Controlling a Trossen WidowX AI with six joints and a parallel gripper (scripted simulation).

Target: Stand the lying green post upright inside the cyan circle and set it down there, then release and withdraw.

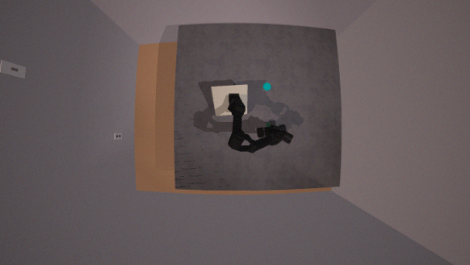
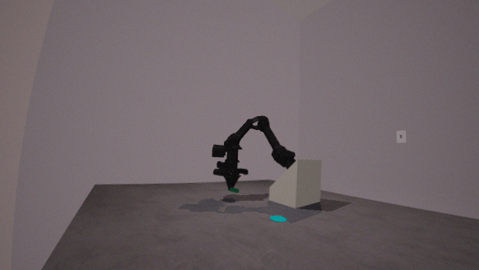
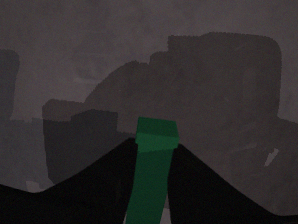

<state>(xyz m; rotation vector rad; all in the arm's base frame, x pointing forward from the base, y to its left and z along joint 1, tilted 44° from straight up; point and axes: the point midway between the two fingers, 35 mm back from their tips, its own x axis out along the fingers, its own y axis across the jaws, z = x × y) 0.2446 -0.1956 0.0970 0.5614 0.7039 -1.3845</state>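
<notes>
Now: gripper tip 1 cm short of the cyan circle, 33 cm to the right of it and 4 cm above it. The rest, counted from my gripper tip: green post 2 cm to the left.
</notes>
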